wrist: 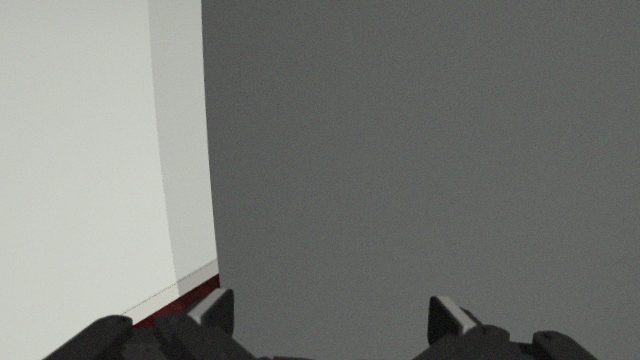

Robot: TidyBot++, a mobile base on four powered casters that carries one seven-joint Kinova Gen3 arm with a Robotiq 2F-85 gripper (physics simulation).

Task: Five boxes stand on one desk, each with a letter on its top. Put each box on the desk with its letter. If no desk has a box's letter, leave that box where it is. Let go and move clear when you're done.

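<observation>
My gripper [330, 315] is open at the bottom of the wrist view, its two dark fingers wide apart with no object between them. A plain grey surface shows behind and between the fingertips. The boxes, their letters and the desks do not show in the wrist view.
A large plain dark grey surface [420, 150], close to upright, fills the middle and right. A white wall [80, 150] with a shadow band stands at the left, with a pale baseboard [197, 275] at its foot. A strip of dark red floor [172, 309] shows below it, beside the left finger.
</observation>
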